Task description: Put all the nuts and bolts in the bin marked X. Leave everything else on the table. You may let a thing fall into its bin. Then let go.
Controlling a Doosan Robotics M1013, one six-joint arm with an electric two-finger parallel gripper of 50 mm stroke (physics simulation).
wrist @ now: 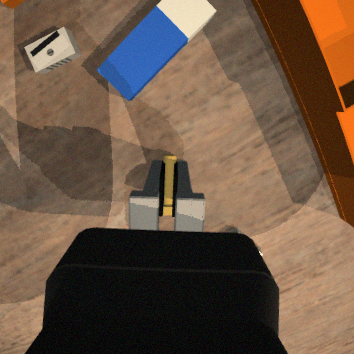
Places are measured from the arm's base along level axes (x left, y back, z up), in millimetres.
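Where they show: gripper, fingertip midpoint: [168, 177].
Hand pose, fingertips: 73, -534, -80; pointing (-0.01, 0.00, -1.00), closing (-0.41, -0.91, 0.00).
Note:
Each offset is from my fingertips to the top centre of the thing, as dx, dy, dz. "*": to the spot under its first point.
My gripper [168, 177] is shut on a brass-coloured bolt @[-2, +1, +14] [170, 180], which lies lengthwise between the two dark fingertips, its far end showing just past them. Whether the bolt touches the table cannot be told. Part of an orange bin @[* +6, -90, +4] [305, 117] shows at the right edge, to the right of the gripper. The marking X does not show in this view.
A blue and white eraser @[+75, -22, +13] [145, 52] lies on the wooden table at the top centre. A small grey pencil sharpener @[+93, +32, +11] [51, 50] lies to its left. A bit of another orange object @[* +128, +44, +4] [11, 3] shows at the top left corner. Shadows fall across the table.

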